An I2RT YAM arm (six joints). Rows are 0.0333 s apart.
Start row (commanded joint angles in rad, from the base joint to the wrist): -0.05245, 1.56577, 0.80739, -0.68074, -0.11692, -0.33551
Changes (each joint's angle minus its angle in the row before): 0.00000, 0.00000, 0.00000, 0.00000, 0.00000, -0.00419; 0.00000, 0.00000, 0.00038, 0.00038, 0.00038, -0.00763; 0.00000, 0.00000, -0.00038, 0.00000, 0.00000, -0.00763; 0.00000, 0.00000, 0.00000, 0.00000, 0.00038, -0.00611; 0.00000, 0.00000, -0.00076, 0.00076, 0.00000, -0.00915; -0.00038, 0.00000, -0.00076, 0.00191, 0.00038, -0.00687; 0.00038, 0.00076, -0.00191, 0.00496, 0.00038, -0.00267; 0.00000, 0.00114, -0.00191, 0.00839, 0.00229, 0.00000; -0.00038, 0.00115, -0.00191, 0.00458, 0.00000, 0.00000; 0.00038, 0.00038, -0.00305, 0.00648, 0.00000, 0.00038; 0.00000, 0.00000, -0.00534, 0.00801, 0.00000, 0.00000; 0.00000, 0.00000, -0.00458, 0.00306, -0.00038, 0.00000; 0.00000, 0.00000, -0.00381, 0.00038, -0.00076, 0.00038; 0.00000, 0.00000, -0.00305, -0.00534, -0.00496, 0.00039; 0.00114, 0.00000, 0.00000, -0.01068, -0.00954, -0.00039; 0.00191, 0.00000, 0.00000, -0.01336, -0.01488, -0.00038; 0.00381, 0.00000, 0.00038, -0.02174, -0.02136, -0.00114; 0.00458, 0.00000, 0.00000, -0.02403, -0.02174, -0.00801; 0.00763, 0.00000, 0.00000, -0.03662, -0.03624, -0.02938; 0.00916, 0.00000, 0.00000, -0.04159, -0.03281, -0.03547; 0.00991, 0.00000, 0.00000, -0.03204, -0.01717, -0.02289; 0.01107, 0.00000, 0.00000, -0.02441, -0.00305, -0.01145; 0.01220, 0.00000, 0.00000, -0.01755, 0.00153, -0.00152
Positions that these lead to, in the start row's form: -0.05245, 1.56577, 0.80739, -0.68074, -0.11692, -0.33970; -0.05245, 1.56577, 0.80777, -0.68036, -0.11654, -0.34733; -0.05245, 1.56577, 0.80739, -0.68036, -0.11654, -0.35496; -0.05245, 1.56577, 0.80739, -0.68036, -0.11616, -0.36107; -0.05245, 1.56577, 0.80663, -0.67960, -0.11616, -0.37022; -0.05283, 1.56577, 0.80587, -0.67769, -0.11578, -0.37709; -0.05245, 1.56653, 0.80396, -0.67273, -0.11540, -0.37976; -0.05245, 1.56767, 0.80205, -0.66434, -0.11311, -0.37976; -0.05283, 1.56882, 0.80014, -0.65976, -0.11311, -0.37976; -0.05245, 1.56920, 0.79709, -0.65328, -0.11311, -0.37938; -0.05245, 1.56920, 0.79175, -0.64527, -0.11311, -0.37938; -0.05245, 1.56920, 0.78717, -0.64221, -0.11349, -0.37938; -0.05245, 1.56920, 0.78336, -0.64183, -0.11425, -0.37900; -0.05245, 1.56920, 0.78031, -0.64717, -0.11921, -0.37861; -0.05131, 1.56920, 0.78031, -0.65785, -0.12875, -0.37900; -0.04940, 1.56920, 0.78031, -0.67121, -0.14363, -0.37938; -0.04559, 1.56920, 0.78069, -0.69295, -0.16499, -0.38052; -0.04101, 1.56920, 0.78069, -0.71698, -0.18673, -0.38853; -0.03338, 1.56920, 0.78069, -0.75360, -0.22297, -0.41791; -0.02422, 1.56920, 0.78069, -0.79519, -0.25578, -0.45338; -0.01431, 1.56920, 0.78069, -0.82723, -0.27295, -0.47627; -0.00324, 1.56920, 0.78069, -0.85164, -0.27600, -0.48772; 0.00896, 1.56920, 0.78069, -0.86919, -0.27447, -0.48924
